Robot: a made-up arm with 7 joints.
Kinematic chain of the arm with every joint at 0, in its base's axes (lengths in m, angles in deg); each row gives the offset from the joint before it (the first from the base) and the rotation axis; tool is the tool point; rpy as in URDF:
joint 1: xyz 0 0 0.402 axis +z
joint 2: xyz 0 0 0 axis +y
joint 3: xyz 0 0 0.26 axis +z
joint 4: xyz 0.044 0 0 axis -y
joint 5: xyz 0.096 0 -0.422 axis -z
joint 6: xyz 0 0 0 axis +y
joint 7: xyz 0.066 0 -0.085 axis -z
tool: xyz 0 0 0 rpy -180 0 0
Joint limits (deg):
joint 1: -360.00..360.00
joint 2: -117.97..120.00
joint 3: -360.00..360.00
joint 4: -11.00..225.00
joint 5: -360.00..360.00
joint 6: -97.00..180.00
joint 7: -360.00..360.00
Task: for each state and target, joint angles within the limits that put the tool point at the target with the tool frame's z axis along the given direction. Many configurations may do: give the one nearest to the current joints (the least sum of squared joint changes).
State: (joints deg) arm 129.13 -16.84 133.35 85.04 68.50 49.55 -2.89
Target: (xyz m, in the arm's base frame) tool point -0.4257 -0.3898 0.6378 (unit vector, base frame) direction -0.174 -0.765 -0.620
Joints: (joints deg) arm 107.08 2.04 115.94 76.42 41.46 39.41 -2.89
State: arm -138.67 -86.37 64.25 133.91 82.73 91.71 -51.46
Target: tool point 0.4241 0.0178 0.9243 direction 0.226 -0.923 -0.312
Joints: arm -139.52 -76.54 22.98 106.16 59.42 89.88 -51.46
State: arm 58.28 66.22 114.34 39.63 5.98 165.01 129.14
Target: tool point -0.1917 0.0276 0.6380 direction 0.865 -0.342 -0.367
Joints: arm 47.29 76.97 137.37 37.89 31.39 138.53 129.14
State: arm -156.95 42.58 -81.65 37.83 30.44 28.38 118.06
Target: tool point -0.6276 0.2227 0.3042 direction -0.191 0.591 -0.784
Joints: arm -151.49 61.94 -58.40 87.44 27.43 29.04 118.06
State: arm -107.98 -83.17 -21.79 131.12 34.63 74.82 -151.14
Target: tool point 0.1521 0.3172 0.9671 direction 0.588 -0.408 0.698
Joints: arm -108.11 -91.65 3.86 87.68 72.99 41.84 -151.14
